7 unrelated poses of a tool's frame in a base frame.
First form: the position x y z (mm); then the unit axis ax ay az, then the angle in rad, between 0 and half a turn.
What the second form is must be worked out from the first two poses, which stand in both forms.
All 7 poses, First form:
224, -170, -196, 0.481, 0.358, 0.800, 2.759
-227, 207, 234, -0.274, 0.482, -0.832, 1.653
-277, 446, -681, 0.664, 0.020, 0.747, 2.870
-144, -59, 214, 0.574, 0.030, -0.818, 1.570
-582, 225, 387, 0.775, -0.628, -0.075, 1.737
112, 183, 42, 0.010, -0.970, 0.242, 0.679
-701, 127, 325, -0.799, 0.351, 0.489, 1.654
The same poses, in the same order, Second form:
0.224, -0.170, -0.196, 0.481, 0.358, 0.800, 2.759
-0.227, 0.207, 0.234, -0.274, 0.482, -0.832, 1.653
-0.277, 0.446, -0.681, 0.664, 0.020, 0.747, 2.870
-0.144, -0.059, 0.214, 0.574, 0.030, -0.818, 1.570
-0.582, 0.225, 0.387, 0.775, -0.628, -0.075, 1.737
0.112, 0.183, 0.042, 0.010, -0.970, 0.242, 0.679
-0.701, 0.127, 0.325, -0.799, 0.351, 0.489, 1.654

